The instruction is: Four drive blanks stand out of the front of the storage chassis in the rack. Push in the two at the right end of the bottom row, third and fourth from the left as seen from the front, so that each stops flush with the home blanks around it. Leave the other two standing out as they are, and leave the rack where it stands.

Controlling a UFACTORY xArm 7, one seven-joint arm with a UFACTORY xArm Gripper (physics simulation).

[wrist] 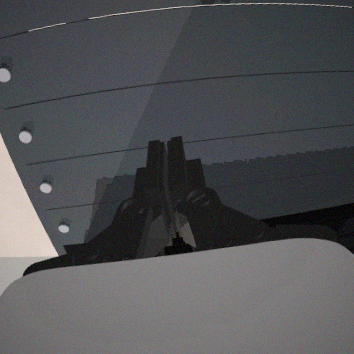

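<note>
My gripper is shut and empty, its two fingertips side by side near the middle of the wrist view. It stands in front of a broad dark grey panelled face of the rack, crossed by thin dark seams. Whether the fingertips touch that face cannot be told. The four standing-out drive blanks and the chassis front with its home blanks cannot be made out in the wrist view.
Several pale round studs run down the left edge of the dark face. A black gap or edge shows at the lower right, behind the gripper. A pale background lies beyond the left edge. The grey arm housing fills the bottom.
</note>
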